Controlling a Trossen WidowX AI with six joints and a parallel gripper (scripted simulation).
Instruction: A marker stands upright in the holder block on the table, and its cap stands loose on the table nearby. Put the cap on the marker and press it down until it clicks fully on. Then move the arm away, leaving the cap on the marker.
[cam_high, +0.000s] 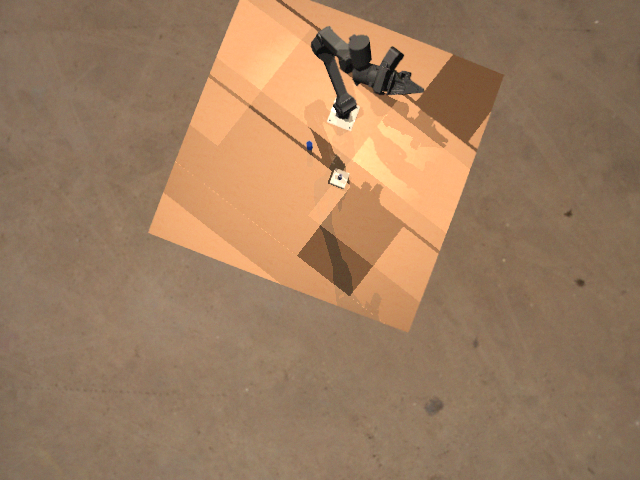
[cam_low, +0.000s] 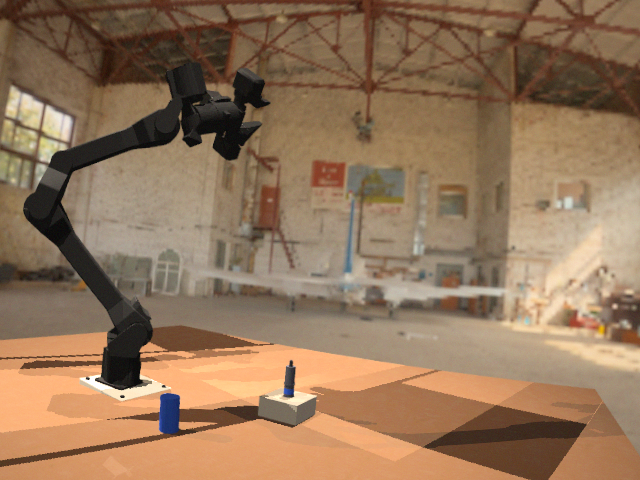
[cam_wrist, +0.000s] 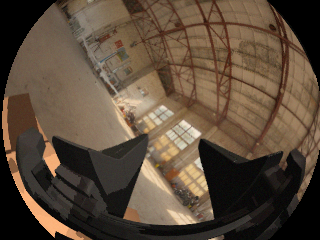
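My gripper tip is 540 mm above the blue marker cap, 320 mm to the left of it and 40 mm short of it. Also, from my gripper tip: white holder block (550 mm below, 160 mm to the right, 160 mm ahead).
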